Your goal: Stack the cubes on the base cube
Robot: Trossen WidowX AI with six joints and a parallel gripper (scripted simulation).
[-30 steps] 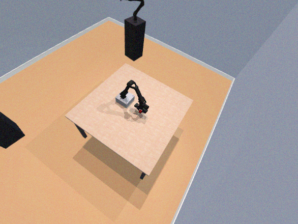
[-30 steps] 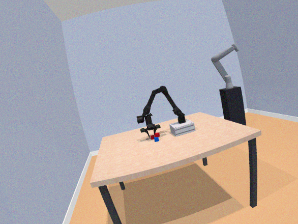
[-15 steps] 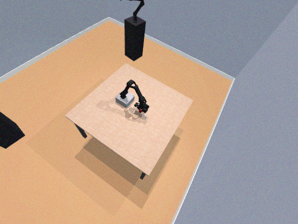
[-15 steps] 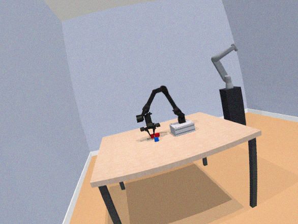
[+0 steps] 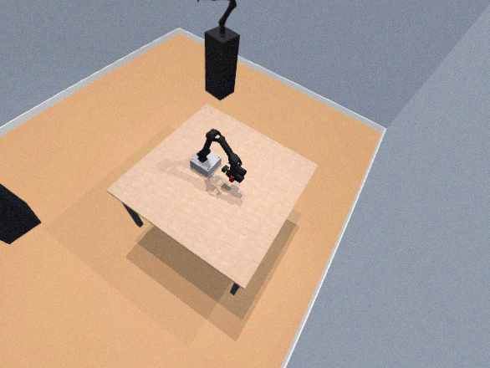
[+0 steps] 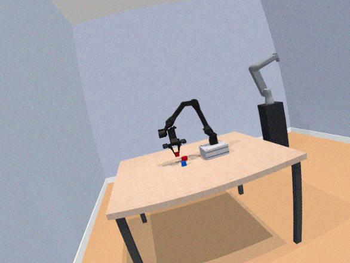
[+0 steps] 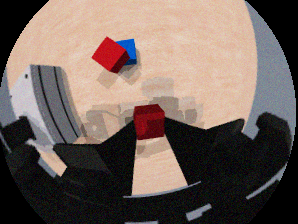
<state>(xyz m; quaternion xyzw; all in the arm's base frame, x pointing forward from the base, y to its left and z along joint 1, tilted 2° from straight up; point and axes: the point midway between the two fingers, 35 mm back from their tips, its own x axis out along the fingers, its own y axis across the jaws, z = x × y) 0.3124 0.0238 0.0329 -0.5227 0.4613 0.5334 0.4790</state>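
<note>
Now: gripper tip 40 mm past the blue cube, 100 mm to the right of it and 60 mm above it. Round my gripper tip: red cube: right at my gripper tip.
</note>
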